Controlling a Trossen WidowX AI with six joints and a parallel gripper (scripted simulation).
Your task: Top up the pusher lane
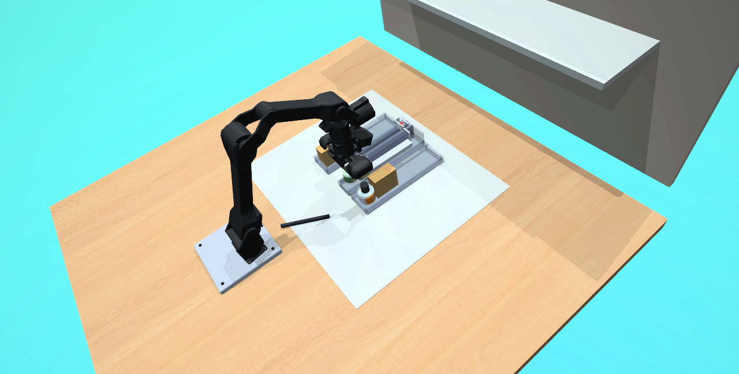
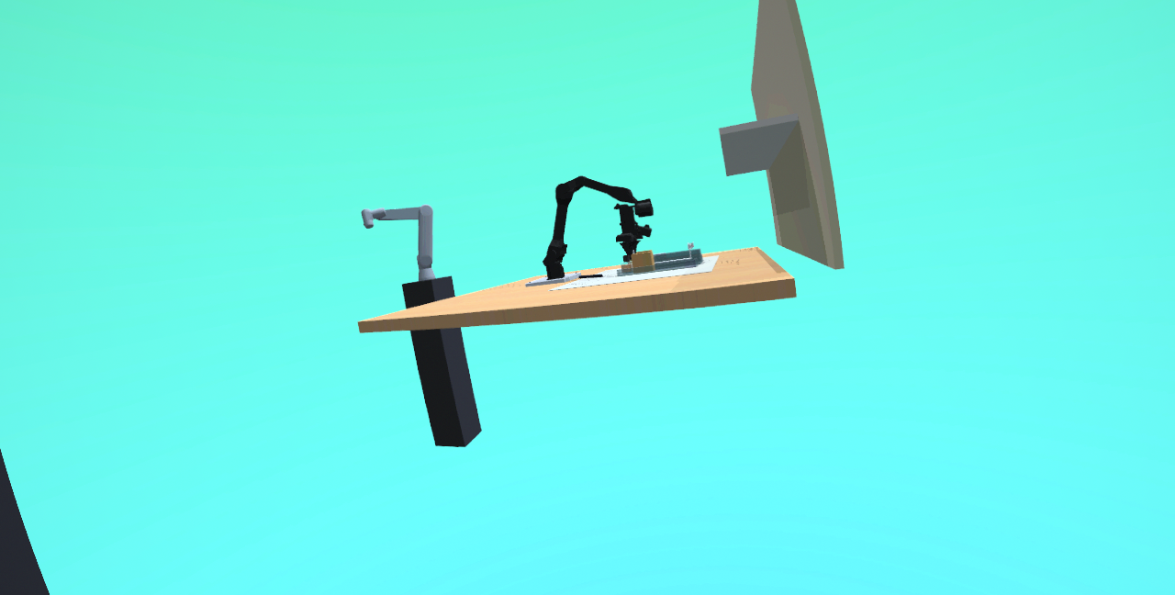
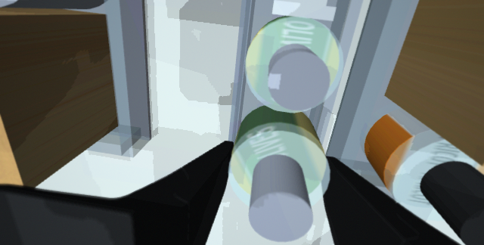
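My gripper tip is now 1 cm past the apricot jar, 8 cm to the left of it and 1 cm above it. The rest, counted from my gripper tip: black rod 18 cm behind, 1 cm to the left, 5 cm below; then shelf 50 cm ahead, 7 cm to the right, 32 cm above; then pale pusher plate 15 cm ahead, 1 cm to the left.
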